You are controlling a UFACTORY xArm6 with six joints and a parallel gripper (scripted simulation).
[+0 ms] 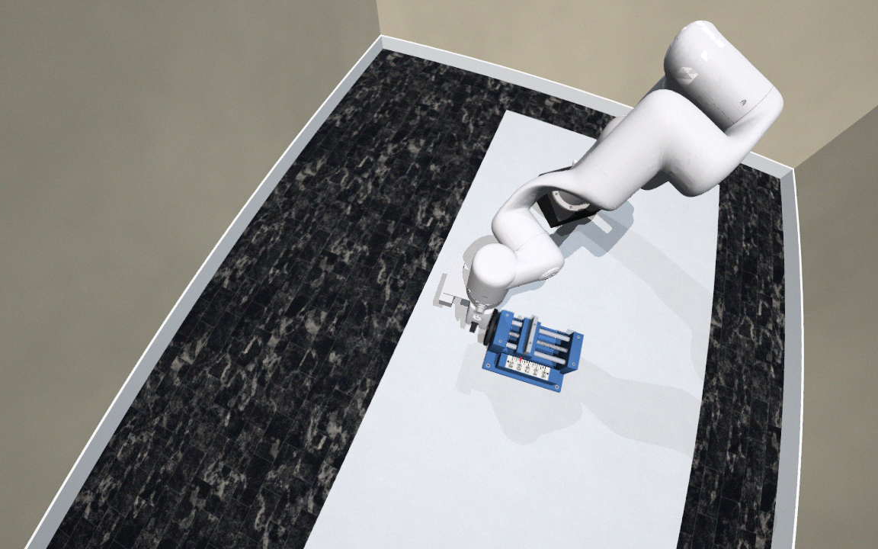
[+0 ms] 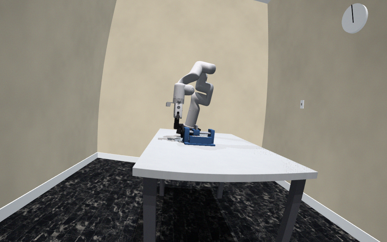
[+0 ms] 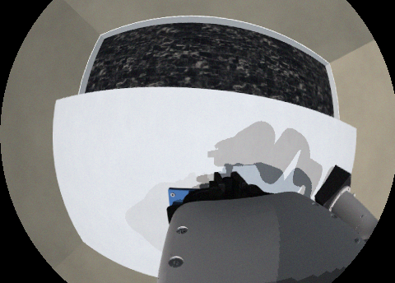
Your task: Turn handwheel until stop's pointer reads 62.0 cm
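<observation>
Right now my hand is 20 mm to the right of the handwheel, 10 mm short of it and 10 mm above it. Round my hand: stop: 130 mm to the left, 40 mm ahead, 20 mm below.
</observation>
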